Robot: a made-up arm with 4 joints.
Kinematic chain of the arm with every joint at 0, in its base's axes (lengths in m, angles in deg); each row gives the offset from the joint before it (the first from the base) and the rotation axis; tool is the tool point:
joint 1: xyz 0 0 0.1 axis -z
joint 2: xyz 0.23 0 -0.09 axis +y
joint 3: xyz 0.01 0 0.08 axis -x
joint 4: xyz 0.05 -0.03 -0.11 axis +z
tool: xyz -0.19 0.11 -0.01
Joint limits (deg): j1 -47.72..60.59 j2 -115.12..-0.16 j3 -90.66..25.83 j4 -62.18..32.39
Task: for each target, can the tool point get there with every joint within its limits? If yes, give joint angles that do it. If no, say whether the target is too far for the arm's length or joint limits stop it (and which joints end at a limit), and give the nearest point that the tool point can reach.
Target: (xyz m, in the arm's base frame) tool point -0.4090 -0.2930 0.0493
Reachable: no: joint limits stop it (at a limit: joint 1, joint 2, joint 3, joint 4) | nearest point -0.0413 -0.1044 -0.0015 | short by 0.416 m
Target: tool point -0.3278 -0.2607 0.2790
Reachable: no: joint limits stop it (at a limit: joint 1, joint 3, joint 4) | nearest point -0.1058 0.0588 0.1177 | short by 0.421 m
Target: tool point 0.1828 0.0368 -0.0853
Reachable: yes | joints 45.79 -82.23 -60.94 -8.40
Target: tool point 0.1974 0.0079 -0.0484
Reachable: yes | joints 45.97 -40.08 -26.15 -7.98
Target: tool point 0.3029 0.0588 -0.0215
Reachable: yes | joints 24.65 -59.54 -1.96 -39.50
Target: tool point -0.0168 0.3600 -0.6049
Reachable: no: too far | nearest point 0.0400 0.2218 -0.1745 | short by 0.456 m
